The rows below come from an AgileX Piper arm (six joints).
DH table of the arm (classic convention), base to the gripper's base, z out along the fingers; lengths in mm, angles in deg. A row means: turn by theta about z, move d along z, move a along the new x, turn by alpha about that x. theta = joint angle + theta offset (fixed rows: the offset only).
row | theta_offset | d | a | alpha
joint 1 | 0.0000 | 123.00 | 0.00 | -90.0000
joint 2 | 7.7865 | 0.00 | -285.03 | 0.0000
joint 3 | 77.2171 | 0.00 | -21.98 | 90.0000
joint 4 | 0.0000 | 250.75 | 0.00 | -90.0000
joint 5 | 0.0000 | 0.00 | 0.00 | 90.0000
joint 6 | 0.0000 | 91.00 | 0.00 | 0.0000
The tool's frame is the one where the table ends.
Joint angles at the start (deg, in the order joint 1, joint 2, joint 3, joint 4, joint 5, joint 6):
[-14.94, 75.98, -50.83, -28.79, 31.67, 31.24]
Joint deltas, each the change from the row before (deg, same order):
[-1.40, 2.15, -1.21, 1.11, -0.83, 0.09]
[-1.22, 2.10, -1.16, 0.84, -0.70, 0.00]
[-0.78, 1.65, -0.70, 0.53, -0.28, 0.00]
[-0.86, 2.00, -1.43, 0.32, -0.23, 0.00]
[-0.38, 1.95, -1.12, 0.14, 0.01, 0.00]
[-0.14, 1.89, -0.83, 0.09, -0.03, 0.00]
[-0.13, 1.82, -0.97, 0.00, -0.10, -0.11]
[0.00, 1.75, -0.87, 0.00, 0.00, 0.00]
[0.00, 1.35, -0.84, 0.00, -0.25, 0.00]
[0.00, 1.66, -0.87, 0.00, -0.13, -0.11]
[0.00, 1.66, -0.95, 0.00, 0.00, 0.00]
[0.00, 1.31, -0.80, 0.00, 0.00, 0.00]
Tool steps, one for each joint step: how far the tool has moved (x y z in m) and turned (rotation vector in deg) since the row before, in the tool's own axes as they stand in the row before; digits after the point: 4 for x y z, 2 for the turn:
[-0.0044, -0.0027, 0.0096, 0.13, 0.65, 1.83]
[-0.0040, -0.0024, 0.0095, 0.21, 0.64, 1.40]
[-0.0016, -0.0015, 0.0079, 0.27, 0.88, 0.83]
[-0.0048, -0.0017, 0.0084, 0.39, 0.50, 0.80]
[-0.0026, 0.0003, 0.0086, 0.31, 0.87, 0.23]
[-0.0010, 0.0014, 0.0088, 0.19, 1.03, -0.04]
[-0.0020, 0.0014, 0.0082, 0.15, 0.75, -0.19]
[-0.0012, 0.0019, 0.0080, 0.13, 0.85, -0.19]
[-0.0021, 0.0018, 0.0058, -0.06, 0.28, -0.11]
[-0.0014, 0.0020, 0.0076, 0.04, 0.65, -0.28]
[-0.0015, 0.0019, 0.0076, 0.10, 0.69, -0.15]
[-0.0014, 0.0015, 0.0059, 0.07, 0.49, -0.11]

